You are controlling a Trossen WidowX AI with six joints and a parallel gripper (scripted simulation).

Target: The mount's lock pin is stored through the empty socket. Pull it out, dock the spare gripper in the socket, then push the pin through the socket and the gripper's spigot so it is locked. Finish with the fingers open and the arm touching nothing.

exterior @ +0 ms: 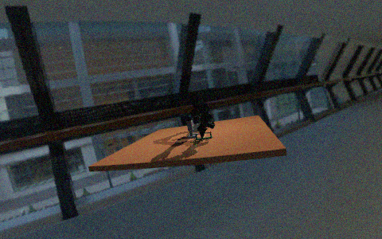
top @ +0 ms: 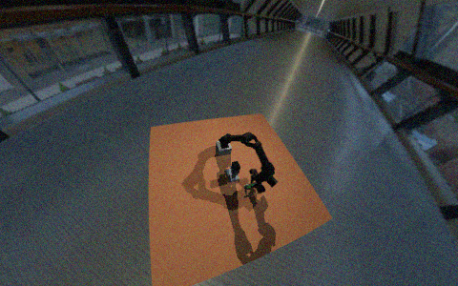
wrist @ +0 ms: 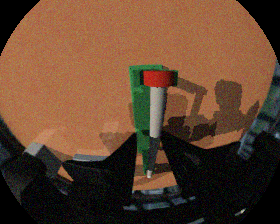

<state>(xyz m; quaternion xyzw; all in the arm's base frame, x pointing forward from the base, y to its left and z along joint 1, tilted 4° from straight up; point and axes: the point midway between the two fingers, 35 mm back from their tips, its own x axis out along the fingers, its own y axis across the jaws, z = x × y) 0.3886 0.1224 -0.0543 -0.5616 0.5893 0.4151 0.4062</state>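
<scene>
The green pin cradle is 10 mm to the left of my gripper tip and 10 mm above it. Also, from my gripper tip: grey mount: 120 mm behind, 120 mm to the right, 40 mm above; then spare gripper: 120 mm behind, 120 mm to the right, 110 mm above.
</scene>
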